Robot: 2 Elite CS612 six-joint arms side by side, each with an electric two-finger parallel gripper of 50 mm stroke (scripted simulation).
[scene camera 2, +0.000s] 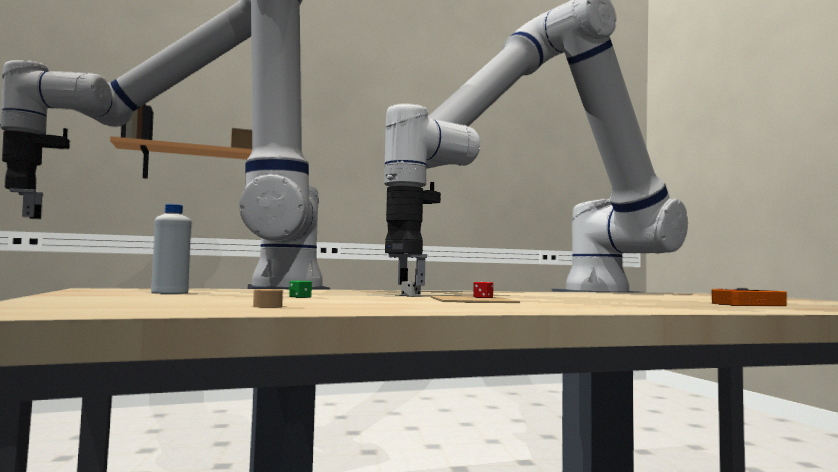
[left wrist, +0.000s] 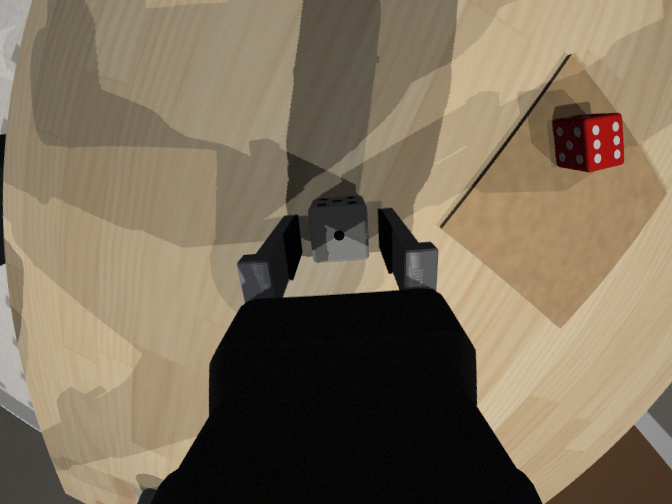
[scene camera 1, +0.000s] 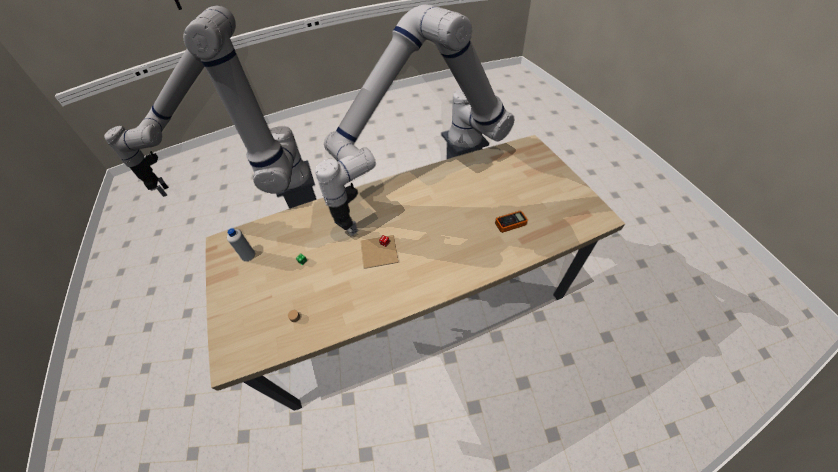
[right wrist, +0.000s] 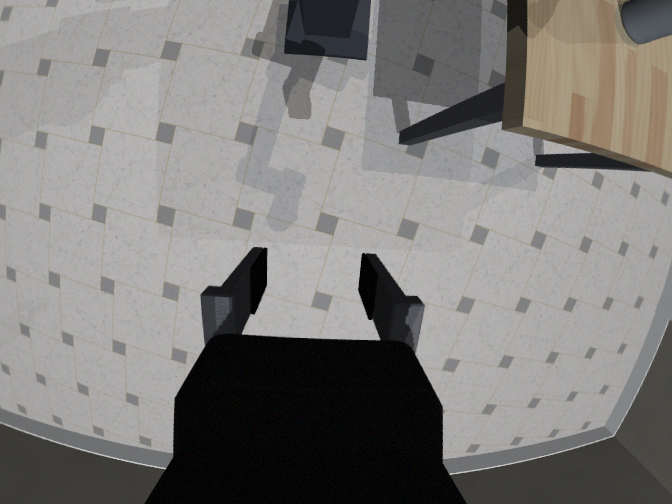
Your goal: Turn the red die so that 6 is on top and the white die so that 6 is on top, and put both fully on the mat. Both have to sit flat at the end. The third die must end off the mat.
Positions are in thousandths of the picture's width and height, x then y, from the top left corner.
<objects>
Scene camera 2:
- left gripper: 491,605
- right gripper: 38,461
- orange multimeter: 885,628
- grey bottle: 206,499
</objects>
